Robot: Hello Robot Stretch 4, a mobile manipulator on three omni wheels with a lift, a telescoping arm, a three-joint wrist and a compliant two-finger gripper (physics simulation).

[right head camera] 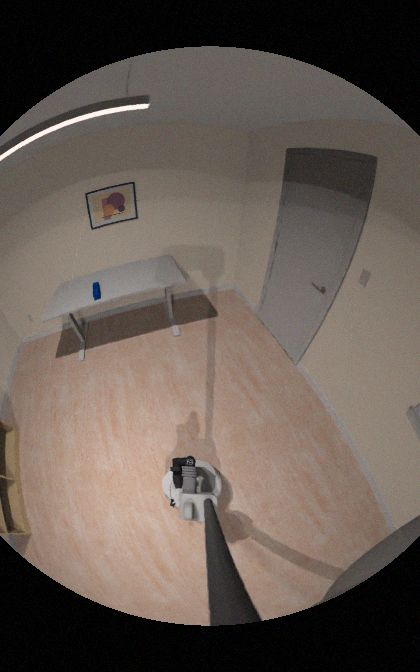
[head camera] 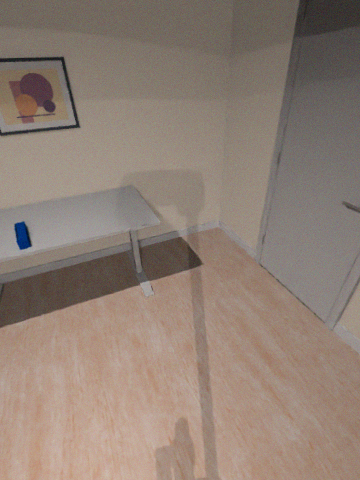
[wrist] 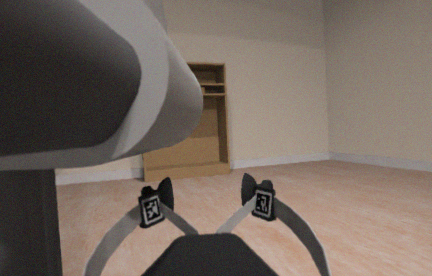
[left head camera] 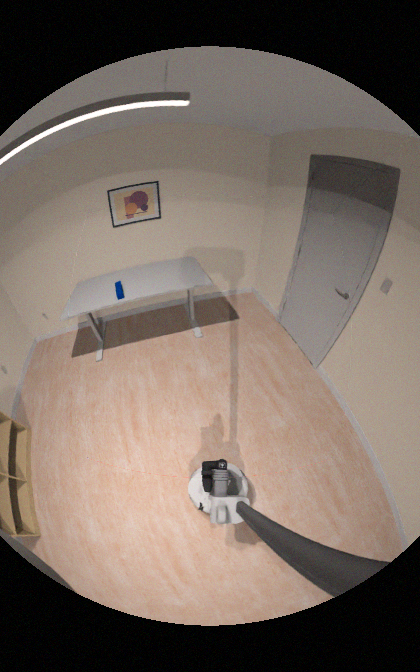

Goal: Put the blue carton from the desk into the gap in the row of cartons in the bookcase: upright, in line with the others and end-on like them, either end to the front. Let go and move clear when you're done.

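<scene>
The blue carton (head camera: 22, 235) (left head camera: 119, 290) (right head camera: 96, 291) lies on the desk (head camera: 95, 212) (left head camera: 160, 280) (right head camera: 135, 279), near its front edge. My gripper (wrist: 207, 194) is open, with nothing between its fingertips, far from the carton; in the head views the arm is folded over the base. The bookcase (wrist: 223, 125) stands across the room in the wrist view, partly hidden behind a part of my robot. Part of a wooden shelf unit, the bookcase, also shows at the left edge of both side head views. The row of cartons and its gap cannot be made out.
A grey door (head camera: 320, 150) (left head camera: 345, 240) (right head camera: 320, 235) is in the wall at the right. A framed picture (head camera: 35, 97) (left head camera: 134, 204) (right head camera: 111, 205) hangs above the desk. The desk's legs (head camera: 136, 252) (left head camera: 191, 305) (right head camera: 169, 305) stand on the wooden floor.
</scene>
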